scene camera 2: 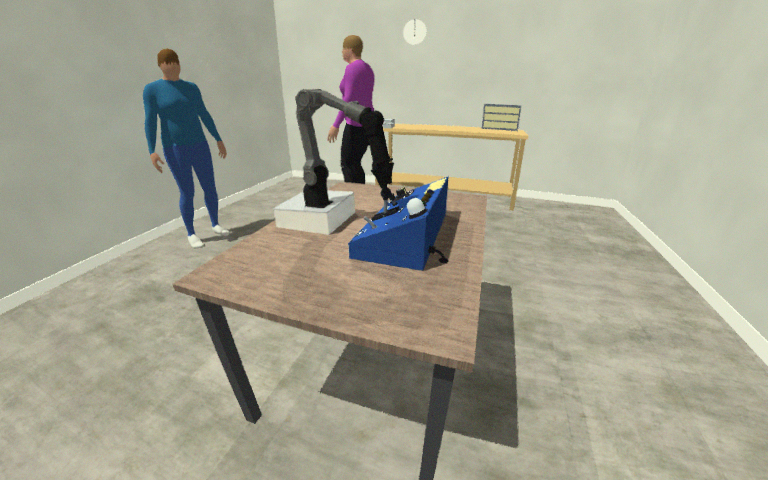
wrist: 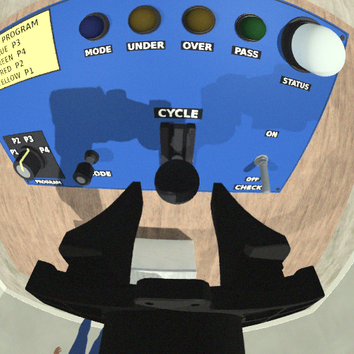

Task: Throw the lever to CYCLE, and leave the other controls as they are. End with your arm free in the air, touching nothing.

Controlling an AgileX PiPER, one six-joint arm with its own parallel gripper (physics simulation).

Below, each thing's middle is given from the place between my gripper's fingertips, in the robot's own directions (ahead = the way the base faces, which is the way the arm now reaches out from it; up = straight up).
Labels:
My hand is 10 cm above the blue control panel (scene camera 2: 404,236), 8 cm short of it and 7 cm to the right of it.

